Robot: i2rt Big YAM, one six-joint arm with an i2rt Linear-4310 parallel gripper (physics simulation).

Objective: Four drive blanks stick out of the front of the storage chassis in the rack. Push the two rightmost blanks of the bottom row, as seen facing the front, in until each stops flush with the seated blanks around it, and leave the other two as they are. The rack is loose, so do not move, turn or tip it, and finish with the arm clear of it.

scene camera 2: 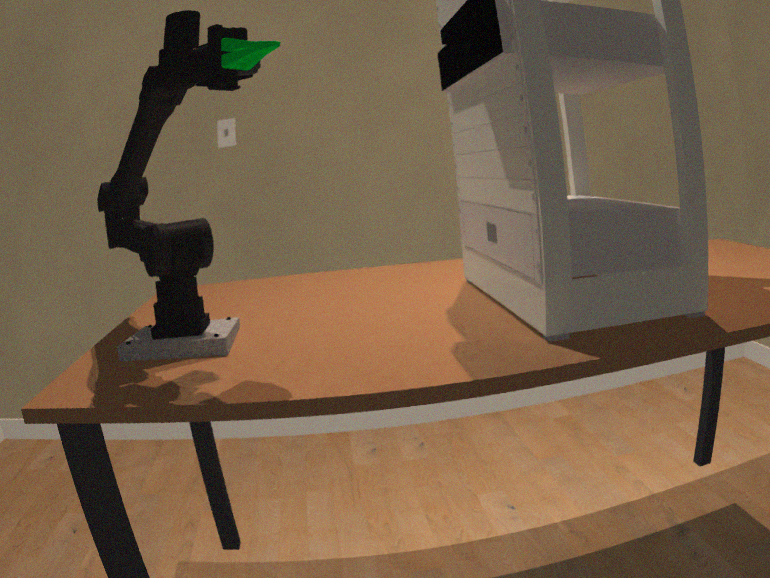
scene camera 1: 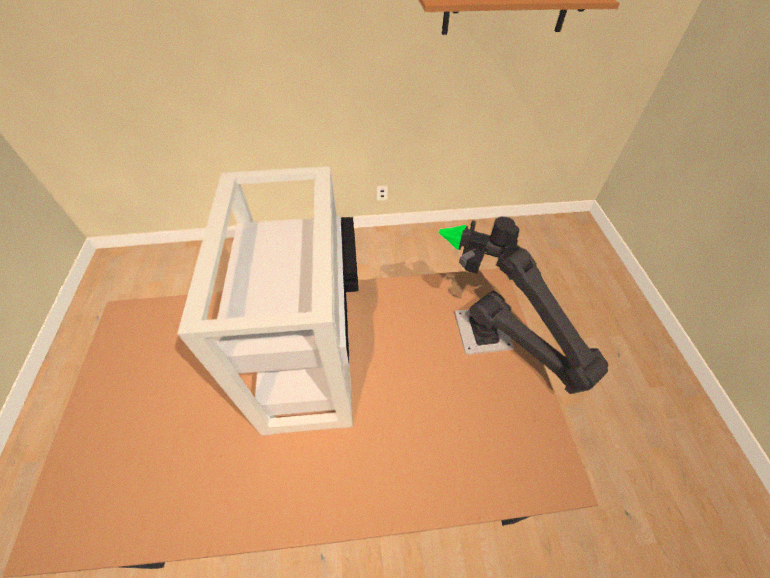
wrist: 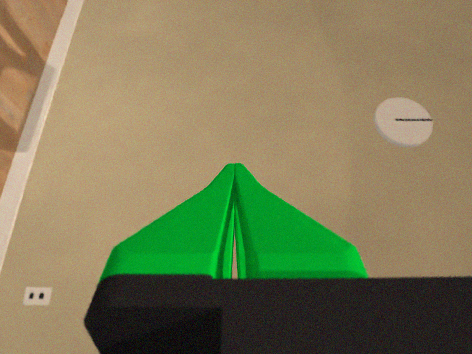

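Seen in the pictures: gripper, fingertip midpoint: [scene camera 2: 277,43] [scene camera 1: 439,231] [wrist: 234,176]; arm's base, link origin: [scene camera 2: 181,330] [scene camera 1: 483,330].
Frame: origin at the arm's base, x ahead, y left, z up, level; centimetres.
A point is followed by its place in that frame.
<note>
The white rack [scene camera 1: 323,248] @[x 52.7, y 8.9, z 60.9 cm] [scene camera 2: 553,186] @[x 51.7, y -22.0, z 18.0 cm] stands upright on the table, its front towards the arm. The black drive blanks [scene camera 1: 350,255] @[x 46.7, y -2.7, z 45.2 cm] [scene camera 2: 472,46] @[x 44.6, y -16.4, z 37.9 cm] show high on its front. In the scene camera 1 view, the stretch nearer the back wall juts out beyond the front. Single blanks and their exact depths cannot be told apart, and the front is seen edge-on there. My gripper [scene camera 1: 442,233] @[x 18.7, y -13.4, z 40.5 cm] [scene camera 2: 277,44] @[x 18.7, y -13.4, z 40.5 cm] [wrist: 234,176] @[x 18.7, y -13.4, z 40.5 cm] has green fingers, shut with nothing between them. It hangs high, well apart from the rack's front. The rack and the blanks do not show in the wrist view.
The arm's base plate [scene camera 1: 463,339] @[x 8.5, y 2.7, z -0.2 cm] [scene camera 2: 177,349] @[x 0.8, y -9.6, z -0.6 cm] sits on the orange-brown table [scene camera 1: 435,447] @[x 26.9, y 38.4, z -1.9 cm] [scene camera 2: 348,329] @[x 26.3, y -1.5, z -1.9 cm]. A shelf [scene camera 1: 519,4] is on the back wall. The wrist view faces a wall with an outlet [wrist: 37,296] and a white disc [wrist: 404,127].
</note>
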